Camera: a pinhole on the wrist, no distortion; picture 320 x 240 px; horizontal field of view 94.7 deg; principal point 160.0 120.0 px. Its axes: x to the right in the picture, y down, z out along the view. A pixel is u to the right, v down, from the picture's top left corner.
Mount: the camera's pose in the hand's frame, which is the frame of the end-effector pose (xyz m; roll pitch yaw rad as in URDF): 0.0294 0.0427 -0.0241 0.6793 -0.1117 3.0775
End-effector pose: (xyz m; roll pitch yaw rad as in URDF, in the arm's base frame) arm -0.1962 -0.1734 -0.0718 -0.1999 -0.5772 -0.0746
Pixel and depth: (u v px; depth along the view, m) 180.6 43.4 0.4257
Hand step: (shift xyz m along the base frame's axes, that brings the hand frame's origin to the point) 0.0143 0.5090 0.0729
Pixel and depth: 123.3 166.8 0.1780
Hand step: 0.0258 0.1312 0.1534
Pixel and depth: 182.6 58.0 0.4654
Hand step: -0.0148 0.5261 0.1079
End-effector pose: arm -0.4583 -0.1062 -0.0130 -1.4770 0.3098 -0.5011
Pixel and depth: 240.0 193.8 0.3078
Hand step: 0.0593 0.3539 -0.0598
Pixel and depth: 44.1 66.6 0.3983
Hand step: 0.3190 0.0465 -0.4671
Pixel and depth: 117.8 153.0 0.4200
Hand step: 0.2951 0.2548 -0.2423
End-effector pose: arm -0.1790 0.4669 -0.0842 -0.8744 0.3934 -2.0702
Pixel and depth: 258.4 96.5 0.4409
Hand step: 0.5367 -0.0288 -0.0157
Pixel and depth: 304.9 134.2 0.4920
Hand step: 0.6565 0.0405 0.1664
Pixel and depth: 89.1 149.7 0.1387
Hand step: 0.0738 -0.1516 -0.0613
